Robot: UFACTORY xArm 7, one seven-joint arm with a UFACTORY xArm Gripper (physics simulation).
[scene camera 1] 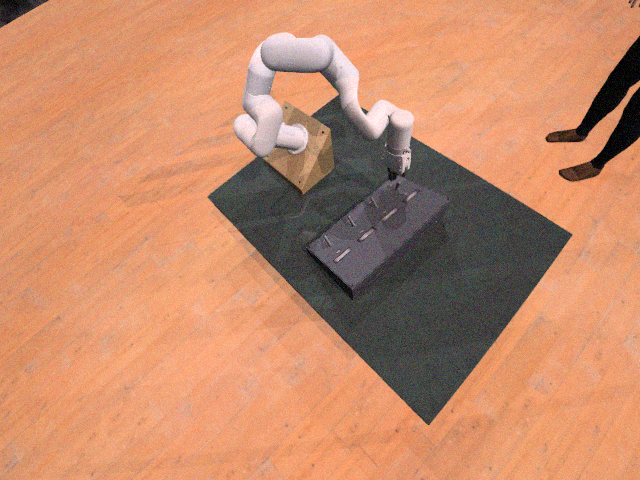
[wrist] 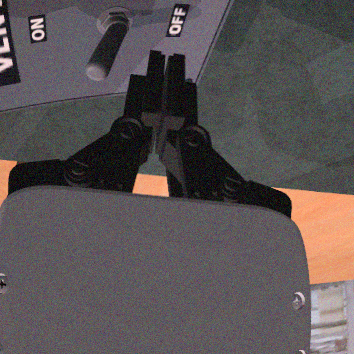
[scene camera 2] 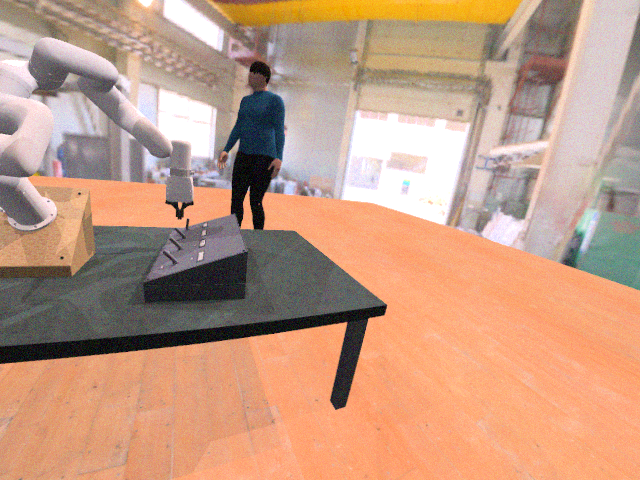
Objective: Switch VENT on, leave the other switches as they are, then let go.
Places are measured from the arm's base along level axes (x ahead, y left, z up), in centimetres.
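Pixels of known places: gripper, between the fingertips: (scene camera 1: 392, 178) (wrist: 161, 73) (scene camera 2: 179, 219); arm's base, origin of its link: (scene camera 1: 297, 139) (scene camera 2: 33, 214).
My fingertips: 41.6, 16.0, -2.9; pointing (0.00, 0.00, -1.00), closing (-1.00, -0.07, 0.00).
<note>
Ahead of a thing's pixels: the offset from my fingertips to its middle, as dx, dy, dz. "*": to the spot under its first point. Level surfaces: height alone.
The dark sloped switch panel {+10.5, -17.5, -7.0} (scene camera 1: 374, 251) (scene camera 2: 219, 248) (wrist: 60, 80) stands on the table. The VENT switch lever {+3.0, +0.3, -1.7} (scene camera 1: 397, 186) (scene camera 2: 187, 224) (wrist: 108, 50) is the one at the panel's far end. In the wrist view its tip leans toward the ON label {* +7.4, +0.4, -2.8} (wrist: 37, 28), away from the OFF label {* -0.7, +0.1, -5.7} (wrist: 177, 20). In the scene views it leans differently from the other levers. My gripper (scene camera 1: 392, 177) (scene camera 2: 179, 215) (wrist: 161, 73) is shut and empty. Its fingertips are on the OFF side of the lever, above the panel's edge, apart from the lever.
Three other levers stand in a row along the panel: one near VENT {+2.0, -11.8, -2.2} (scene camera 1: 374, 201), a middle one {* +2.8, -24.0, -2.0} (scene camera 1: 351, 221) and one at the near end {* +2.8, -36.2, -1.7} (scene camera 1: 326, 240). The arm's wooden base block (scene camera 1: 317, 165) (scene camera 2: 82, 232) stands beside the panel on the dark table {dz -12.8} (scene camera 1: 465, 320) (scene camera 2: 310, 279). A person (scene camera 2: 261, 124) stands beyond the table.
</note>
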